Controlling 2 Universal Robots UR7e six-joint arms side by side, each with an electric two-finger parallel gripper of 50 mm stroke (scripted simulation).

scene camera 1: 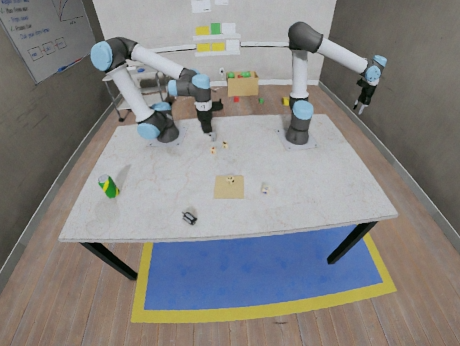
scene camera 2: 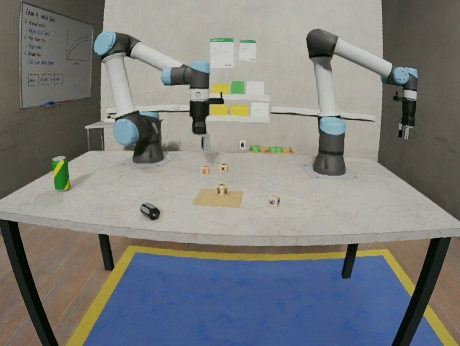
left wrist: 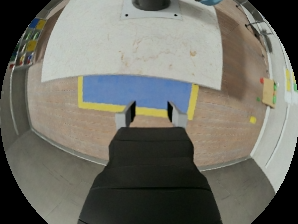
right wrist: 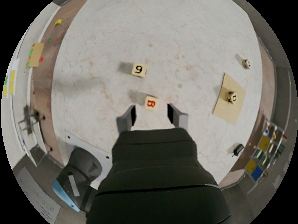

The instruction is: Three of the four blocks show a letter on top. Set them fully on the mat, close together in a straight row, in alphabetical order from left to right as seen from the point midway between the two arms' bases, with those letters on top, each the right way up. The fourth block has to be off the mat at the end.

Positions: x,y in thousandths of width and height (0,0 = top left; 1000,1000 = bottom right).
Scene:
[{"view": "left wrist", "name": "my left gripper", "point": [508,480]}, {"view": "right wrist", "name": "my right gripper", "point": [508,493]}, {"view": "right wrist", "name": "tan mat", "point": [770,502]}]

